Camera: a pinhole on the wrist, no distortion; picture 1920 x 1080 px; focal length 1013.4 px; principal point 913.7 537.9 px. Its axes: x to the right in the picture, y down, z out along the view. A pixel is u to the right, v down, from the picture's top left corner.
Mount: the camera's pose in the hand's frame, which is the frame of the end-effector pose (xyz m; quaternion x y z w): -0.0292 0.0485 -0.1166 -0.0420 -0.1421 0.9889 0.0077
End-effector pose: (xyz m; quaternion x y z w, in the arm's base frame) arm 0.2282 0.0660 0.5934 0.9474 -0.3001 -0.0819 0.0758
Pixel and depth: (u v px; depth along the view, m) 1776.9 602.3 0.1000
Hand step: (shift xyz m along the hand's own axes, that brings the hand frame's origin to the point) -0.1226 0.0167 -0.0297
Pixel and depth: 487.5 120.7 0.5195
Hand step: 0.1449 0.1021 0.4580
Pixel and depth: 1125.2 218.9 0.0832
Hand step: -0.0535 0.0508 -0.0311
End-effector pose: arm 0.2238 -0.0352 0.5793 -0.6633 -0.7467 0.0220 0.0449
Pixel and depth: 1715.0 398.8 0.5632
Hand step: -0.5207 -0.0232 0.4076
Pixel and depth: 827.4 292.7 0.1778
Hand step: -0.0291 0.0395 0.0667
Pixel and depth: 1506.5 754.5 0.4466
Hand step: -0.3279 -0.1612 0.2624
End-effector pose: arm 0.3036 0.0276 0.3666 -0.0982 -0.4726 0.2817 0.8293
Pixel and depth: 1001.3 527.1 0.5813
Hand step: -0.1288 -0.1072 0.4369
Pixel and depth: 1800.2 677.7 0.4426
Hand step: -0.4529 -0.1237 0.2580
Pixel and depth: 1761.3 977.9 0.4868
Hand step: -0.4771 -0.2797 0.2563
